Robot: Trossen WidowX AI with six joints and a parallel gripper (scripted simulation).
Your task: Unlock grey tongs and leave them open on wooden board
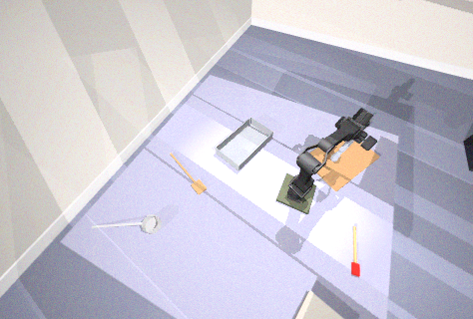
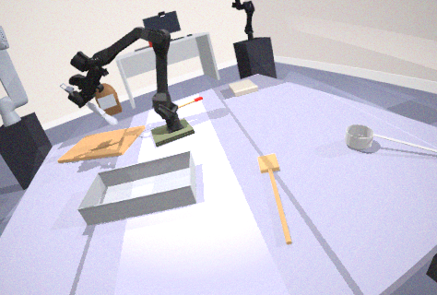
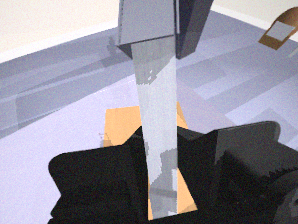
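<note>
Right now my gripper tip is 190 mm above the wooden board, 20 mm to the right of it and 10 mm short of it. The rest, counted from my gripper tip: white block: 780 mm to the left, 190 mm below, 40 mm behind; then red-tipped spatula: 500 mm to the left, 190 mm below, 120 mm behind; then grey roasting tin: 530 mm ahead, 170 mm below, 160 mm to the left.
</note>
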